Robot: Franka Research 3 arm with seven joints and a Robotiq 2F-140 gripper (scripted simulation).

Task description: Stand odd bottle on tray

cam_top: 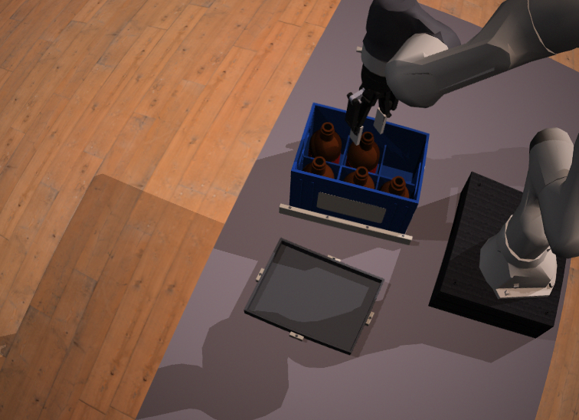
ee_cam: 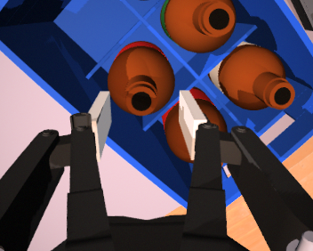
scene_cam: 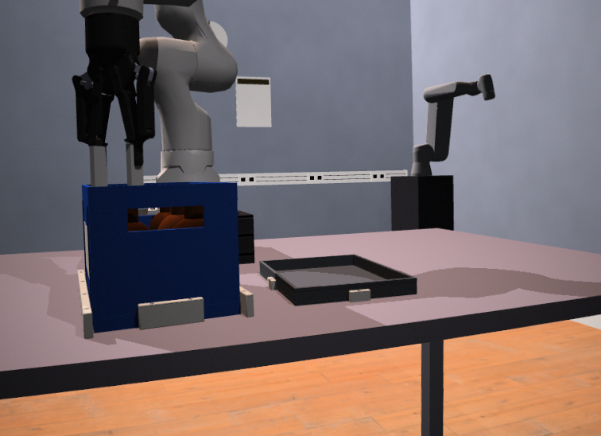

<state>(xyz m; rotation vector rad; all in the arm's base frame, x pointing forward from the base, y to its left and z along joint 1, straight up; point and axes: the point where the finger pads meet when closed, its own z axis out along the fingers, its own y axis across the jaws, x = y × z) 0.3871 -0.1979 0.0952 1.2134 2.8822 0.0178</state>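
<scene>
The crate is 50 mm to the left of my hand and 110 mm below it. Also, from my hand: bottle (90 mm behind, 90 mm to the left, 110 mm below); then dark tray (30 mm ahead, 330 mm to the left, 180 mm below).
</scene>
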